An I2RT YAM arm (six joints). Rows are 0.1 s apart.
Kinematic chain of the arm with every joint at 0, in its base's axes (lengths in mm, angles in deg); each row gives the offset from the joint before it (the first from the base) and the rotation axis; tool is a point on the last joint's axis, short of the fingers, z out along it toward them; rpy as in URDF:
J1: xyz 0 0 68 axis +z
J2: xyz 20 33.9 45.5 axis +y
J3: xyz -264 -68.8 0 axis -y
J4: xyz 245 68.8 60 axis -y
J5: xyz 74 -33.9 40.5 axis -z
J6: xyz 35.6 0 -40.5 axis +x
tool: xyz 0 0 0 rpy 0 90 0
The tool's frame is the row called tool.
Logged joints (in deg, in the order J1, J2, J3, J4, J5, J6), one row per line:
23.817, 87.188, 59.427, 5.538, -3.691, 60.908
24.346, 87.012, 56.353, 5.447, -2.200, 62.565
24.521, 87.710, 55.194, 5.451, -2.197, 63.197
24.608, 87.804, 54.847, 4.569, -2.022, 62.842
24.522, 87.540, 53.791, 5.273, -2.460, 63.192
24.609, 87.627, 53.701, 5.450, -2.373, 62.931
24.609, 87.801, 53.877, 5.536, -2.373, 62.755
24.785, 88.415, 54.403, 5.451, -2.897, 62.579
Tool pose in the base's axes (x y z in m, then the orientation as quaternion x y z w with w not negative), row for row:
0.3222, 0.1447, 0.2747, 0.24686, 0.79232, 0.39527, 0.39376
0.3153, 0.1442, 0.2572, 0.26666, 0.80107, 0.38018, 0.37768
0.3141, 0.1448, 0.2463, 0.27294, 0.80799, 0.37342, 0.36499
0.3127, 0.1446, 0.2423, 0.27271, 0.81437, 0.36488, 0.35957
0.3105, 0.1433, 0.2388, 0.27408, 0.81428, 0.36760, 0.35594
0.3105, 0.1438, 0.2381, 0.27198, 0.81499, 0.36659, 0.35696
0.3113, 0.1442, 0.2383, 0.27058, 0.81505, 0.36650, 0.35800
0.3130, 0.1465, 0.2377, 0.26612, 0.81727, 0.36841, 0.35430
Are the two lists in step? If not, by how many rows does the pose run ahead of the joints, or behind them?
They are in step.
